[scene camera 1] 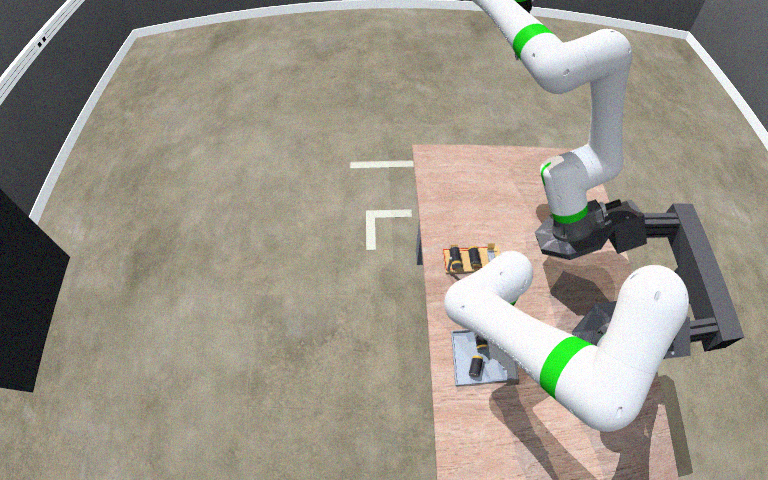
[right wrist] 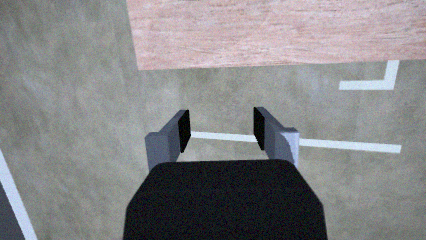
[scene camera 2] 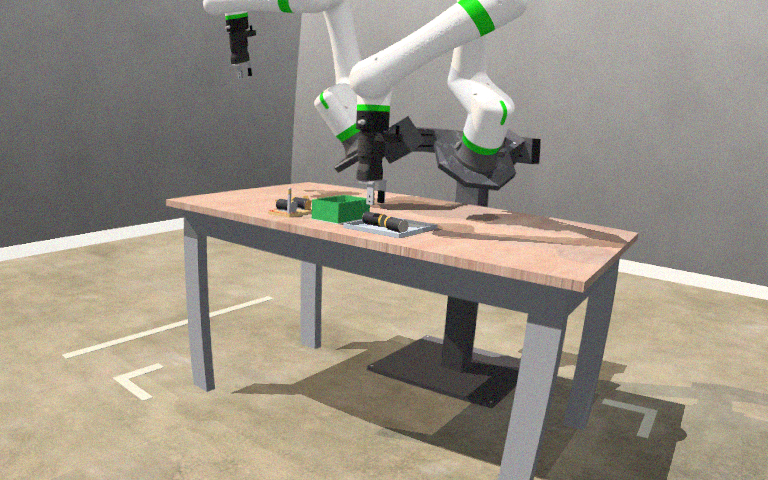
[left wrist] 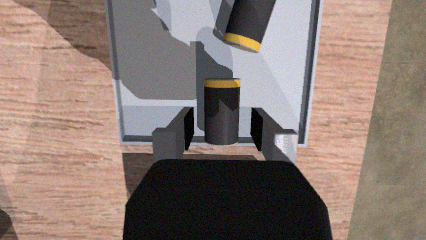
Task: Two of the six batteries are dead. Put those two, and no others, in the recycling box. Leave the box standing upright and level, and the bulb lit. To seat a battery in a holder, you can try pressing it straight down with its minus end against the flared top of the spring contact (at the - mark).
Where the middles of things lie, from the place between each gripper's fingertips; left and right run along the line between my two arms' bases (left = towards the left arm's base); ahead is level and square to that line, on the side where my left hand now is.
The grey tray (scene camera 1: 496, 366) is 8 cm below my left hand (scene camera 2: 375, 203) and 5 cm to the left of it. From my left hand the other things lie so: green recycling box (scene camera 2: 336, 213) (13 cm to the right, 6 cm below, 3 cm behind).
My right gripper is now 680 mm to the right of the green recycling box, 470 mm above it and 280 mm short of it. The rest, counted from my right hand: grey tray 860 mm to the left, 480 mm below, 300 mm ahead.
